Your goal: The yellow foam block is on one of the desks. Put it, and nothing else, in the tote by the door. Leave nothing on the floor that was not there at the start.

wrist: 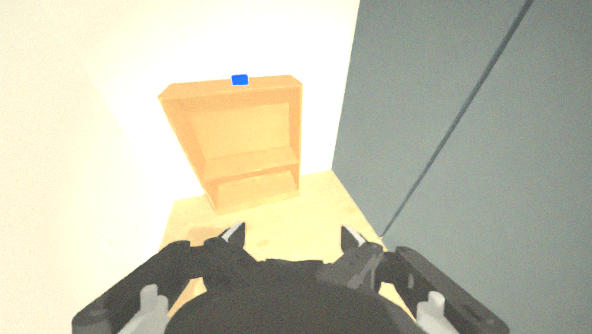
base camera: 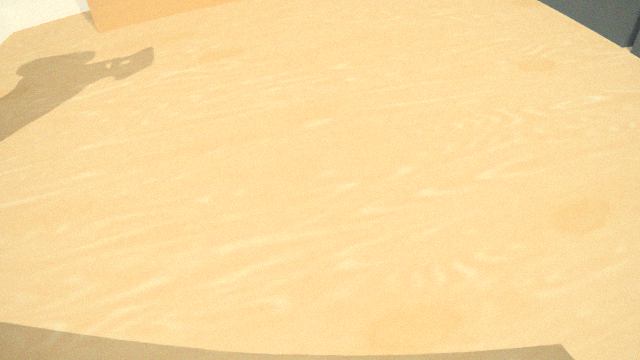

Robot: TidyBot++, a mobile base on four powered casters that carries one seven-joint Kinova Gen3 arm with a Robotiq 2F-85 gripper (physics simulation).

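Frame: origin at the arm's base, x right, y back, z down, level; metres.
Where they show: gripper, fingertip midpoint: [wrist: 293, 234].
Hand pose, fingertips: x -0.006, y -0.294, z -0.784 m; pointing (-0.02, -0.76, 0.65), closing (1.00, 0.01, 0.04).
Note:
After its pixels a point has its place.
My gripper [wrist: 293, 234] {z -0.784, x -0.006, y -0.294 m} is open and empty, its two fingers apart above the wooden floor in the wrist view. The yellow foam block, the desks and the tote do not show in either view. In the base camera view a shadow of the arm and gripper lies on the floor at the upper left.
A wooden shelf unit [wrist: 301, 135] {z -0.302, x 0.035, y -1.335 m} [base camera: 150, 12] {z 0.373, x -0.564, y -1.147 m} stands against the white wall [wrist: 270, 40] {z -0.871, x -0.179, y -1.606 m}. A small blue object [wrist: 240, 80] {z -0.688, x -0.339, y -1.310 m} is on its top. A grey panelled partition [wrist: 450, 100] {z -0.698, x 0.663, y -0.944 m} [base camera: 590, 17] {z 0.368, x 0.643, y -1.009 m} rises on the right. The wooden floor [wrist: 320, 200] {z 0.397, x 0.239, y -1.285 m} [base camera: 320, 175] {z 0.396, x -0.033, y -0.463 m} runs between them.

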